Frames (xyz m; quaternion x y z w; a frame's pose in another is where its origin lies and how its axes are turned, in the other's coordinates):
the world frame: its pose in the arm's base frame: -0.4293 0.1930 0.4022 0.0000 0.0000 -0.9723 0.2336
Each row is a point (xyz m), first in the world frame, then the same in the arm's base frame.
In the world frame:
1: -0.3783 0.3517 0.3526
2: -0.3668 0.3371 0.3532
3: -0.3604 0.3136 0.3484
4: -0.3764 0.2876 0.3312
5: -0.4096 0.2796 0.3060
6: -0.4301 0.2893 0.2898
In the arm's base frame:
1: 0.0675 0.0515 0.7548
2: 0.0506 0.0593 0.7554
3: 0.0342 0.0774 0.7506
4: 0.0367 0.1078 0.7334
5: 0.0626 0.1300 0.7082
6: 0.0853 0.1307 0.6920

